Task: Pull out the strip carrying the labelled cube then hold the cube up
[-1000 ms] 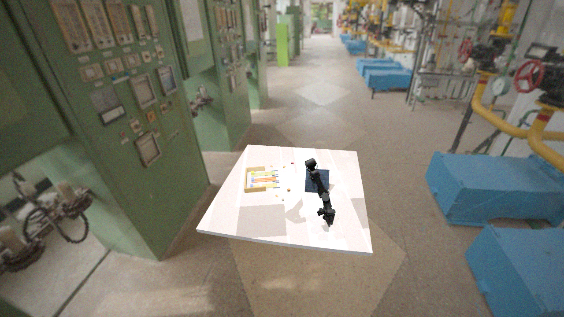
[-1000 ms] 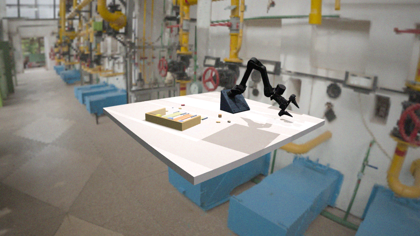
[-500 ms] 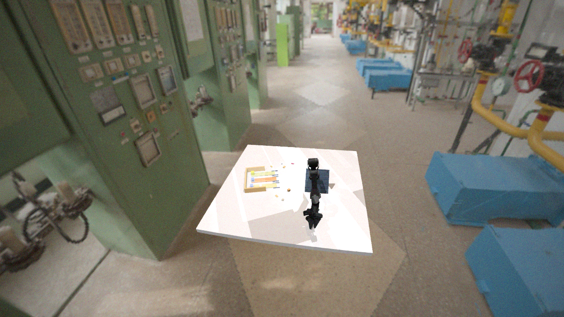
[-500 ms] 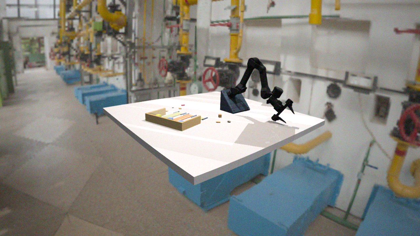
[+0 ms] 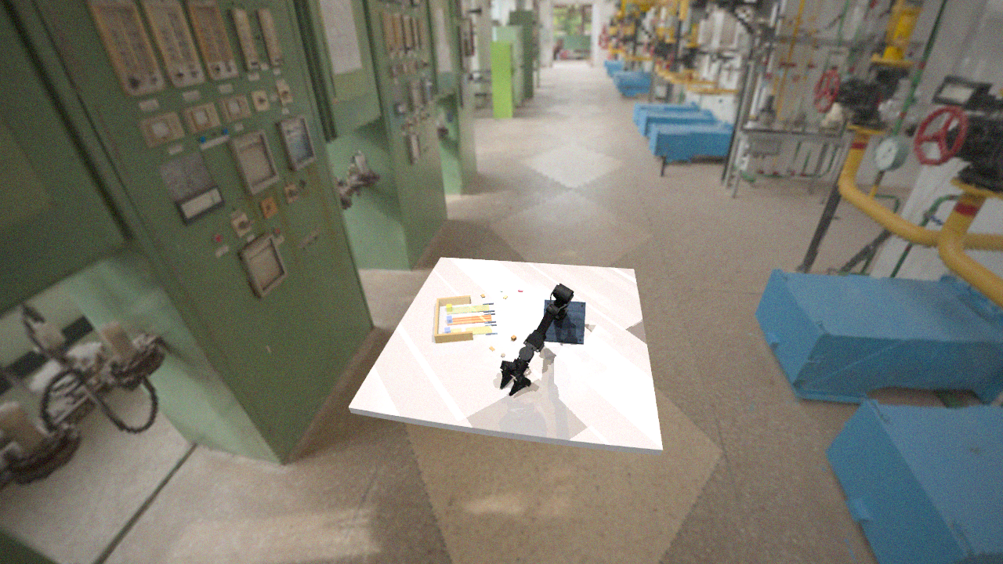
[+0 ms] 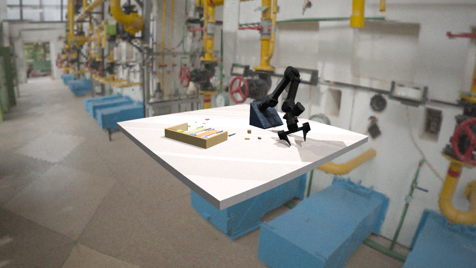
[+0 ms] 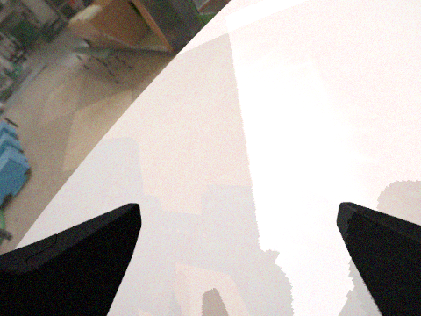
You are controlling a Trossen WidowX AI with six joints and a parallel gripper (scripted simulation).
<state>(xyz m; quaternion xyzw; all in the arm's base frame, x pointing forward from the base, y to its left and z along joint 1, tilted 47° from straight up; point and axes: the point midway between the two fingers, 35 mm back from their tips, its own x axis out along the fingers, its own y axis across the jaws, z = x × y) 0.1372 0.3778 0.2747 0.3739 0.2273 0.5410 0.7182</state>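
The pale yellow strip is 39 cm to the right of my gripper tip, 24 cm ahead of it and 3 cm below it.
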